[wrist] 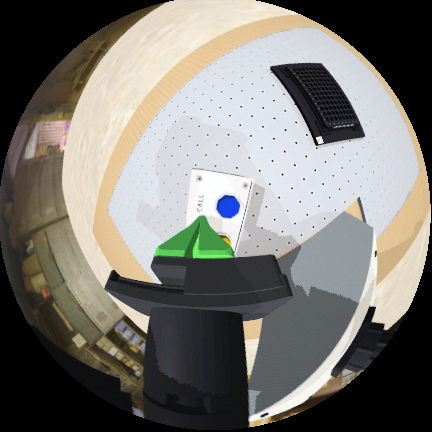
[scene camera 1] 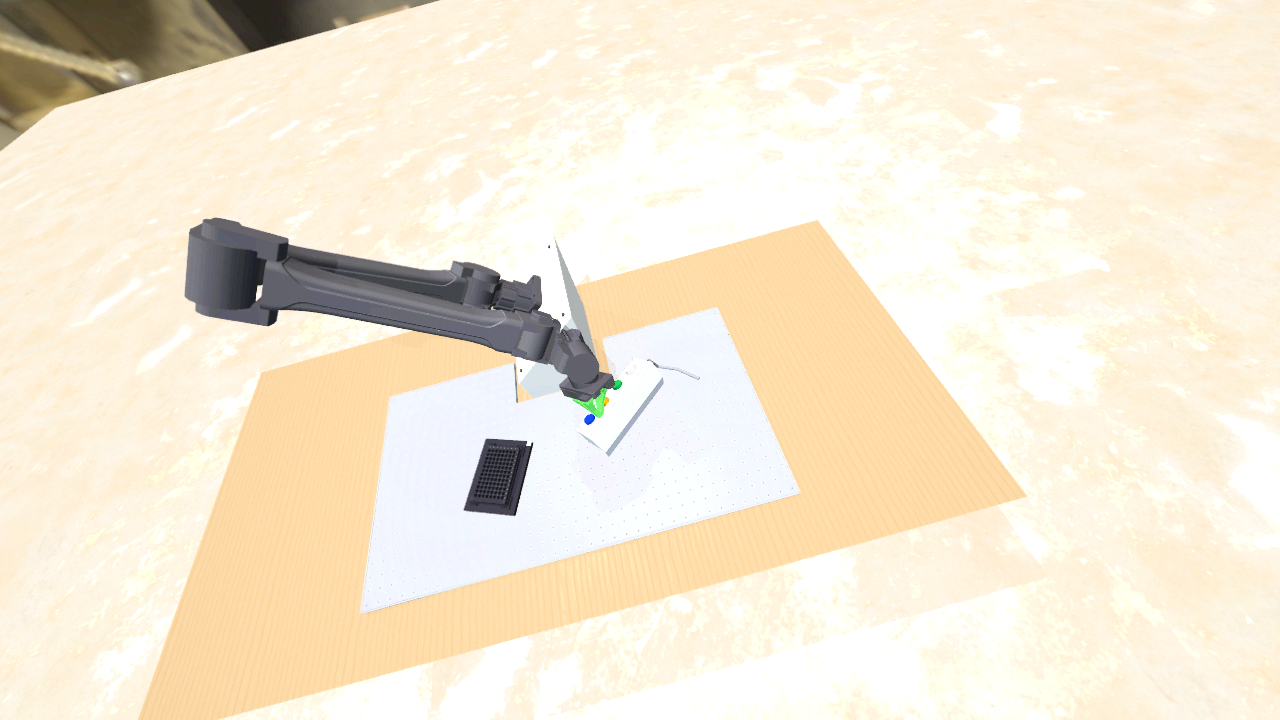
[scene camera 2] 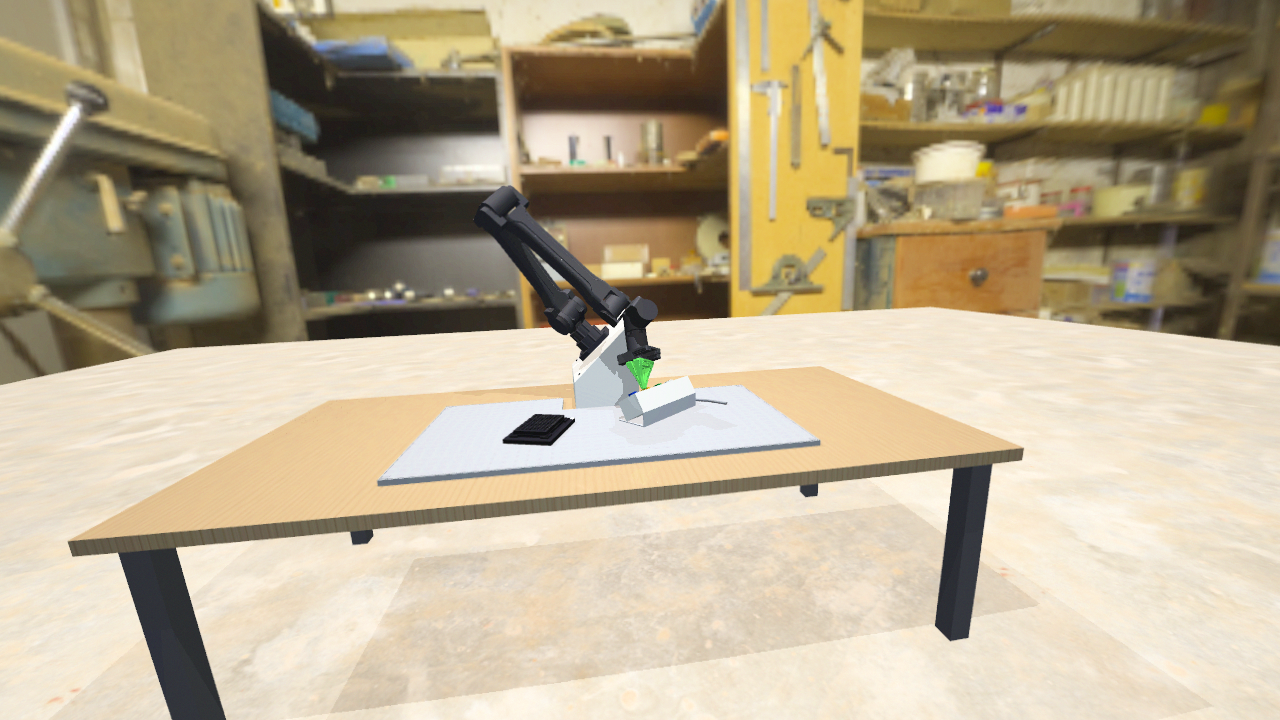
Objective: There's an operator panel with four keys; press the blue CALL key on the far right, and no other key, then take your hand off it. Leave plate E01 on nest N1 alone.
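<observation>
The white operator panel stands tilted on the pegboard. Its blue key is beside the printed word CALL. The yellow key is partly hidden by the fingers in the wrist view. A green key shows further along; the fourth key cannot be made out. My gripper is shut and empty. Its green tips are low at the panel, beside the blue key and near the yellow one; contact is unclear. Black plate E01 sits on the black nest N1.
The perforated board lies on the wooden table. A grey cable leaves the panel's far end. The pale arm base stands behind the board.
</observation>
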